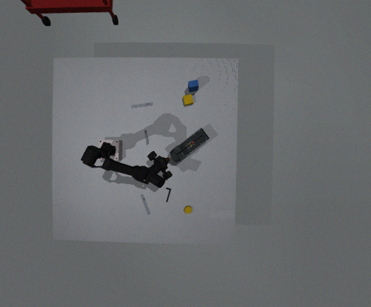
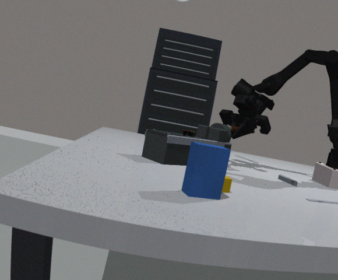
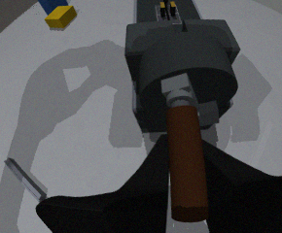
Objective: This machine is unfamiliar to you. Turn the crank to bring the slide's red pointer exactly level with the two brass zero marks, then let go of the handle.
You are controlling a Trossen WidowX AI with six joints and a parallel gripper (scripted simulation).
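Now: gripper tip 14 cm short of the red pointer, 13 cm to the right of it and 1 cm above it. The rest, counted from my gripper tip: brown crank handle (1 cm behind, 1 cm to the right, 3 cm above); then black hex key (2 cm ahead, 23 cm to the right, 9 cm below); then yellow block (7 cm ahead, 41 cm to the left, 8 cm below).
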